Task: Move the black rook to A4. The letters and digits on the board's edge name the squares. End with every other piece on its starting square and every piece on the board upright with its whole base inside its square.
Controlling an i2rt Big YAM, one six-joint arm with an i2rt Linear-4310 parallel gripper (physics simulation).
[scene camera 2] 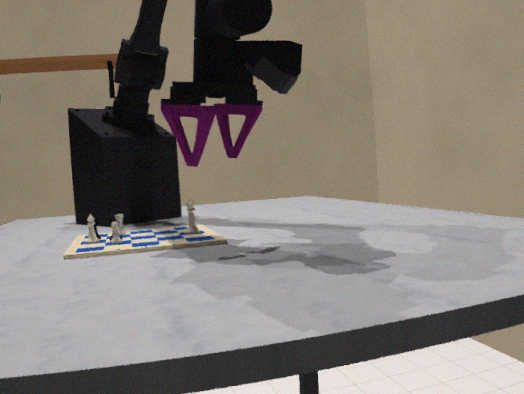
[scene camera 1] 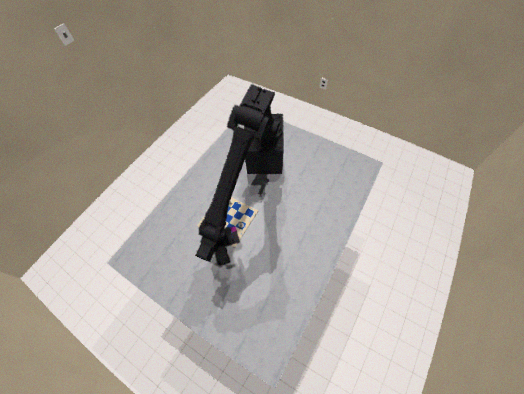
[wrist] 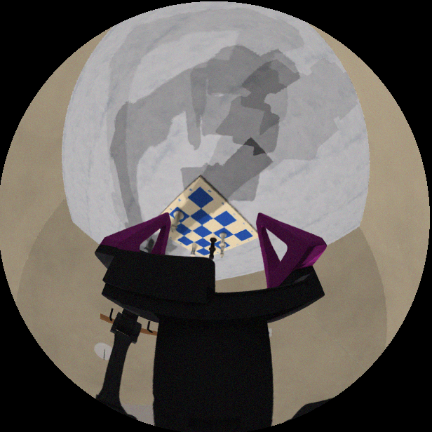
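Where they show: gripper, fingertip midpoint: (scene camera 2: 213,161); arm's base, link origin: (scene camera 2: 128,121) (scene camera 1: 268,130).
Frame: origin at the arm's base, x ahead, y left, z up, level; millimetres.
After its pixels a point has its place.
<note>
The chessboard (scene camera 1: 255,213) @(z -228, x 312, y 137 mm) (scene camera 2: 120,253) @(z -233, x 522, y 17 mm) (wrist: 220,201) has blue and cream squares. A slim black piece (wrist: 213,247) stands near its lower corner in the wrist view; I cannot tell whether it is the rook. A dark piece (scene camera 2: 97,231) @(z -216, x 383, y -34 mm) is mostly hidden behind a white piece (scene camera 2: 91,230) @(z -209, x 425, y -34 mm) in scene camera 2. A tall white piece (scene camera 2: 191,218) @(z -205, x 408, y 118 mm) (wrist: 177,220) stands apart. More white pieces (scene camera 2: 116,233) @(z -214, x 453, y 6 mm) (wrist: 223,244) stand near the black one. My gripper (scene camera 2: 212,161) @(z -122, x 541, y 147 mm) (wrist: 213,217) is open and empty, high above the board's level. The arm covers part of the board in scene camera 1.
The board lies on a grey-blue marble table (scene camera 1: 320,200) @(z -234, x 61, y 364 mm) (scene camera 2: 125,310) @(z -234, x 797, y 48 mm). The black arm base (scene camera 1: 265,159) @(z -110, x 84, y 39 mm) (scene camera 2: 125,175) @(z -129, x 114, y -5 mm) stands behind the board. The arm's shadows fall across the table beside the board. An orange-brown bar (scene camera 2: 55,64) shows at the wall.
</note>
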